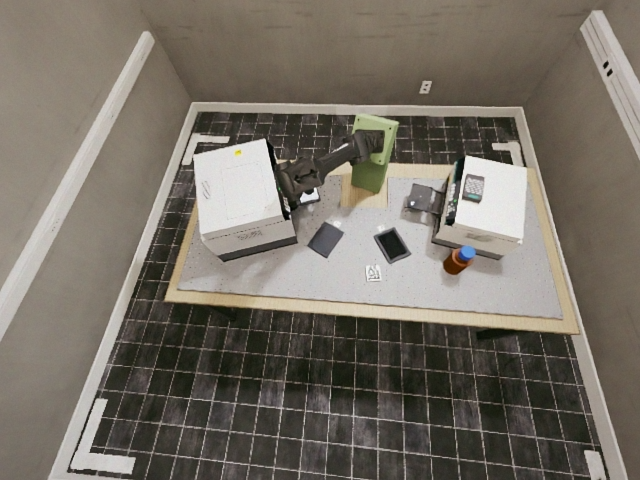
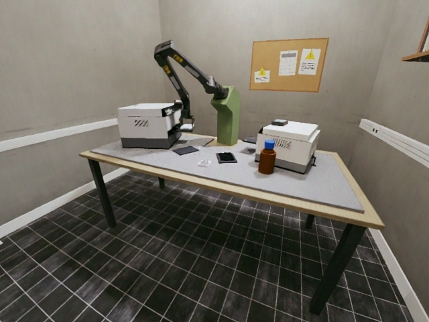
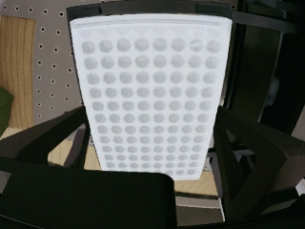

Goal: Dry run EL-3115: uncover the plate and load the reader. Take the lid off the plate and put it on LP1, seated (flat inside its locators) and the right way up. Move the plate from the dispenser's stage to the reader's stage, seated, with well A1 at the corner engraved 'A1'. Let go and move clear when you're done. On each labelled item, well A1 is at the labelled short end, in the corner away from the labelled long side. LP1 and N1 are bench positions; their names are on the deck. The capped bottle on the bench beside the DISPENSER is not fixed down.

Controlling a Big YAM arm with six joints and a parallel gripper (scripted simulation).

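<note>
Right now my hand is right at the white well plate. Round my hand: brown capped bottle 33 cm ahead, 69 cm to the left, 3 cm below; dark flat lid 23 cm ahead, 42 cm to the left, 12 cm below.
</note>
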